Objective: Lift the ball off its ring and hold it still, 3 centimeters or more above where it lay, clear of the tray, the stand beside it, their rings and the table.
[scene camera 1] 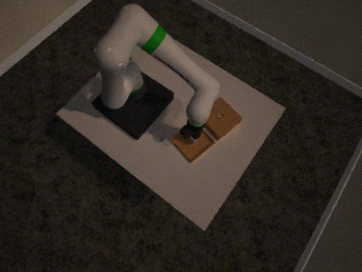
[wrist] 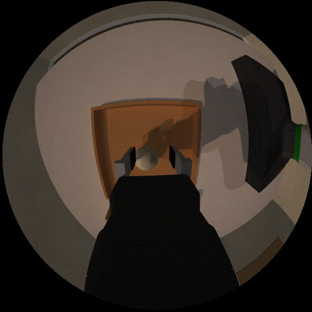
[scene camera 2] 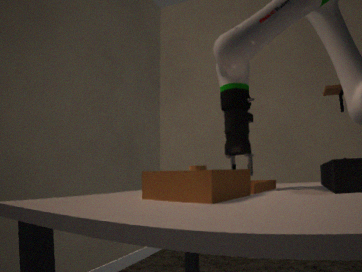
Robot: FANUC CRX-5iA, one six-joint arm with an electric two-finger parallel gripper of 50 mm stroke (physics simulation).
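Where they show: gripper, fingertip midpoint: [scene camera 1: 190, 139]; arm's base, link origin: [scene camera 1: 134, 89].
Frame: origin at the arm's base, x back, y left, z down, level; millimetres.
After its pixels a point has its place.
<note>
A pale ball [wrist: 146, 158] [scene camera 1: 193, 141] sits low in the orange tray [wrist: 150, 104] [scene camera 1: 192, 157] {y -139, x -526, z 69 mm} [scene camera 2: 264, 186] {y -16, x -385, z 58 mm}. Its ring cannot be made out beneath it. My gripper [wrist: 152, 153] [scene camera 1: 191, 138] {y -67, x -458, z 26 mm} [scene camera 2: 242, 168] {y -67, x -458, z 26 mm} is open, pointing down over the tray, with nothing held. In the wrist view the ball shows between the two fingers, nearer the left one, with a wider gap on the right. The orange stand [scene camera 1: 228, 122] {y 145, x -589, z 7 mm} [scene camera 2: 176, 186] {y 245, x -544, z 39 mm} is beside the tray and carries an empty ring [scene camera 1: 220, 116] {y 152, x -530, z 7 mm} [scene camera 2: 198, 168] {y 169, x -521, z 2 mm}. In scene camera 2 the stand hides the ball.
The pale table [scene camera 1: 200, 200] {y -318, x -699, z 72 mm} [scene camera 2: 125, 220] {y 471, x -518, z 72 mm} [wrist: 145, 60] carries all of it. The arm's black base plate [scene camera 1: 137, 122] {y -165, x -150, z 1 mm} [scene camera 2: 344, 176] {y 119, x -186, z 34 mm} [wrist: 267, 125] is to the right in the wrist view. The stand is taller than the tray and close to it, with a narrow gap between them.
</note>
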